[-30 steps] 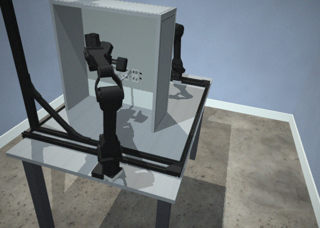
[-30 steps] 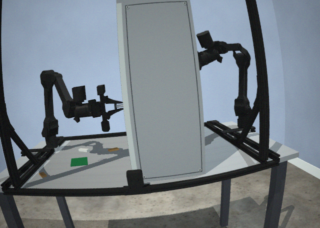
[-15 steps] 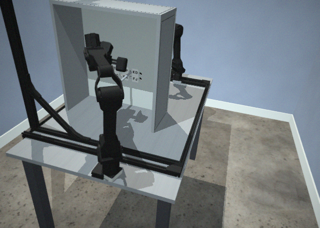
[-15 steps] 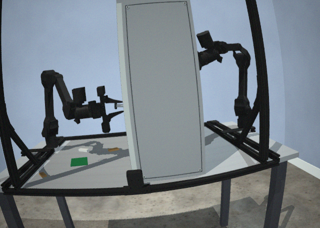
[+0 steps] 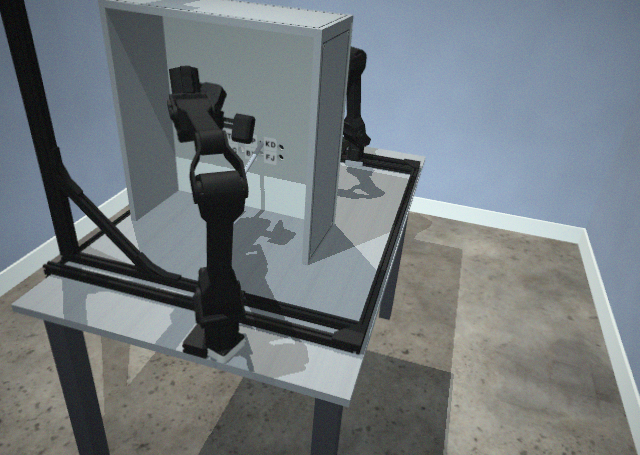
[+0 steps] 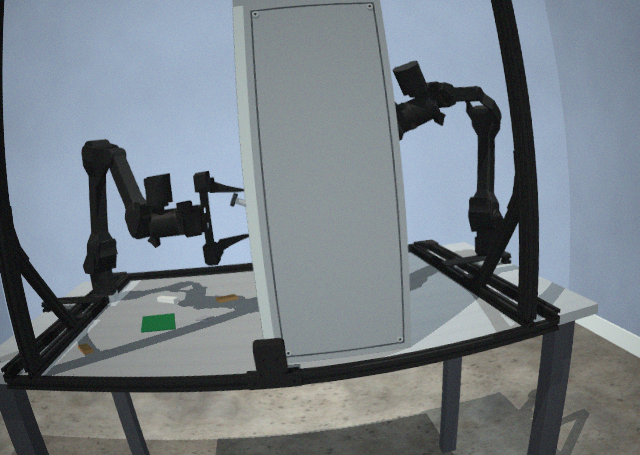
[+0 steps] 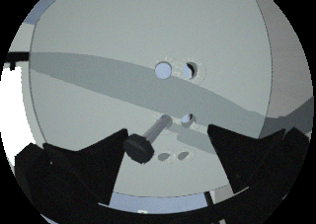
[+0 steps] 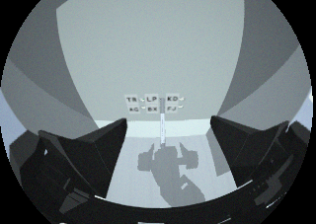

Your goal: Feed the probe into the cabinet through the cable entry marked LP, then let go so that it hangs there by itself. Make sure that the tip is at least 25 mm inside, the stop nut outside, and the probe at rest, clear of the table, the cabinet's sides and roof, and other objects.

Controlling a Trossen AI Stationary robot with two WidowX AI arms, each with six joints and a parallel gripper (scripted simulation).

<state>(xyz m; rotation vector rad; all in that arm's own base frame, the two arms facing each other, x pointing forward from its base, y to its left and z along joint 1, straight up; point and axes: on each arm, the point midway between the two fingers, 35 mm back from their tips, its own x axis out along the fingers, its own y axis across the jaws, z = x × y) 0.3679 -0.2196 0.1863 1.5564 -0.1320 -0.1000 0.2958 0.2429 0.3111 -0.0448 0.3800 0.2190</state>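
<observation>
Now: left hand 30 mm past the LP label, 70 mm to the left of it and 10 mm below it. The rest, counted from my left hand: white block: 120 mm ahead, 200 mm to the left, 200 mm below; then rod: 100 mm to the right, 10 mm below; then green patch: 50 mm behind, 190 mm to the left, 200 mm below.
</observation>
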